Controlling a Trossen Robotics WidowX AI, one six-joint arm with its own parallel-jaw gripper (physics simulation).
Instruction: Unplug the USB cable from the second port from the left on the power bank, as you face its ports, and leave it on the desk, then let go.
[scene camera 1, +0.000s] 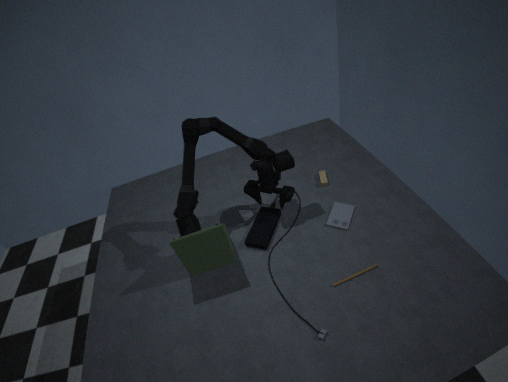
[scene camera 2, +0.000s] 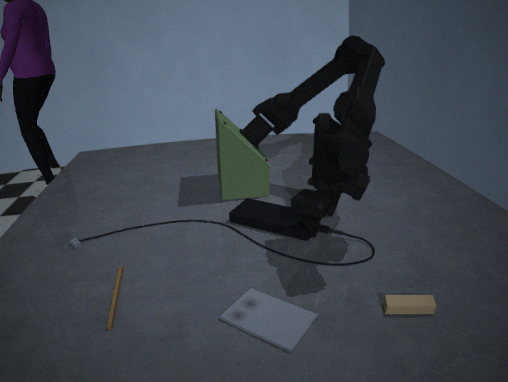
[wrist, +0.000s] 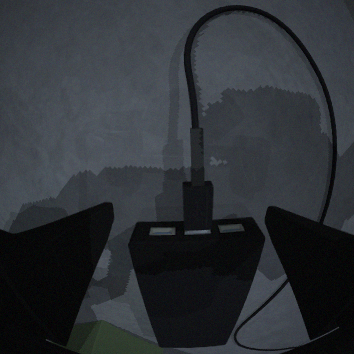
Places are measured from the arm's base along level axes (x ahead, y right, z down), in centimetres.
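Pixels of known places: gripper, between the fingertips: (scene camera 1: 271, 206) (scene camera 2: 321, 226) (wrist: 192, 213); arm's base, origin of its link: (scene camera 1: 190, 234) (scene camera 2: 248, 139).
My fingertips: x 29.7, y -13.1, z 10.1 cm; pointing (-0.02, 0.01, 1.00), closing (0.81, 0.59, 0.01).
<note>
Ahead of a thing's pixels: the offset from my fingertips to its top centre. "spot": to the spot under its first point.
The black power bank {dx -5.2, dy +9.0, dz -0.7 cm} (scene camera 1: 263, 229) (scene camera 2: 265, 216) (wrist: 197, 295) lies flat on the desk. Its port end shows three ports in a row in the wrist view. The dark USB plug {dx +0.8, dy -0.8, dz +0.0 cm} (wrist: 198, 207) stands in the middle port, with a thin light strip at its base. The left port {dx -0.7, dy +1.8, dz +0.0 cm} (wrist: 162, 231) and the right port (wrist: 231, 228) have no plug. The black cable (scene camera 1: 269, 265) (scene camera 2: 192, 220) (wrist: 334, 140) loops from the plug back past the bank. My gripper (scene camera 1: 271, 203) (scene camera 2: 320, 220) (wrist: 192, 213) is open and empty, its fingers wide apart on either side of the plug and port end.
A green wedge-shaped block (scene camera 1: 206, 252) (scene camera 2: 243, 172) stands at the arm's base. The cable's pale far connector {spot: dx +1.9, dy +52.4, dz +0.4 cm} (scene camera 1: 322, 334) (scene camera 2: 75, 243), an orange stick {dx +17.7, dy +38.0, dz +0.9 cm} (scene camera 1: 355, 276) (scene camera 2: 115, 298), a light flat card {dx +23.3, dy +13.2, dz +0.9 cm} (scene camera 1: 341, 216) (scene camera 2: 270, 319) and a tan block {dx +25.0, dy -8.7, dz -0.2 cm} (scene camera 1: 323, 178) (scene camera 2: 410, 304) lie on the desk.
</note>
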